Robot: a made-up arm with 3 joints. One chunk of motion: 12 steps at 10 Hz.
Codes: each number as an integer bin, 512 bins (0 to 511) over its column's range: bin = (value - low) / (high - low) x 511, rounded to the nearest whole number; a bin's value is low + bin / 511 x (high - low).
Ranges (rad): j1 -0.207..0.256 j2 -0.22..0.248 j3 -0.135..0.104
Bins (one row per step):
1: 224 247 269
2: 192 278 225
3: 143 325 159
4: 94 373 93
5: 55 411 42
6: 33 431 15
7: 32 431 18
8: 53 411 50
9: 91 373 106
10: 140 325 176
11: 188 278 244
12: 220 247 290
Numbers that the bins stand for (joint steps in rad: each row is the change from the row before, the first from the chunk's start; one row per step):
1: -0.00404 0.00622 -0.00919
2: -0.03304 0.03461 -0.02977
3: -0.07743 0.07765 -0.06063
4: -0.12183 0.12161 -0.09150
5: -0.15717 0.15641 -0.11536
6: -0.17710 0.17473 -0.12798
7: -0.17801 0.17473 -0.12658
8: -0.15898 0.15641 -0.11161
9: -0.12455 0.12161 -0.08542
10: -0.08015 0.07765 -0.05268
11: -0.03666 0.03461 -0.02088
12: -0.00767 0.00622 0.00064

